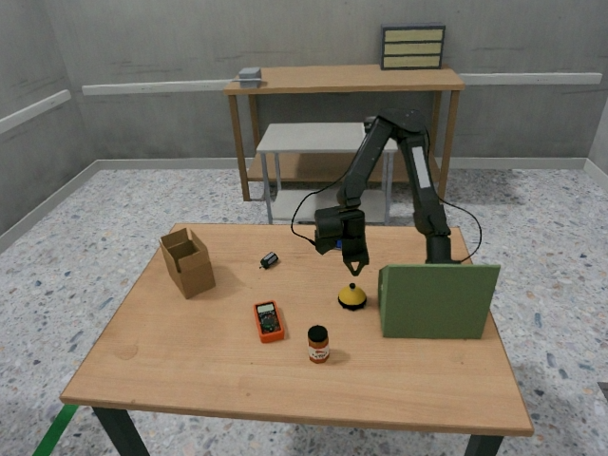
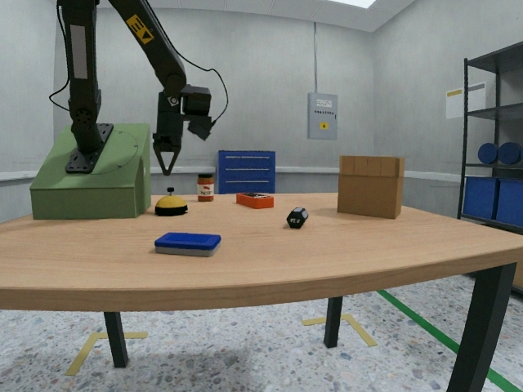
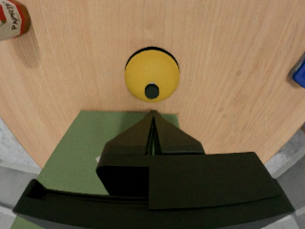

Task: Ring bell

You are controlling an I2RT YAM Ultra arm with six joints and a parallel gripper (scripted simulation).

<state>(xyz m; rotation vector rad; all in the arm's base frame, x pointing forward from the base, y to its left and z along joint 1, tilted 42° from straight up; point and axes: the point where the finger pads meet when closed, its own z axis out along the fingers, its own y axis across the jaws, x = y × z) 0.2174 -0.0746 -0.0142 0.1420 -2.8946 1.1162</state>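
The button is 5 cm below my hand and 1 cm ahead of it. The rest, counted from my hand: blue-topped flat block (28 cm to the right, 9 cm below, 8 cm ahead); bell (6 cm below, 1 cm ahead); jar (21 cm to the left, 9 cm ahead, 6 cm below).
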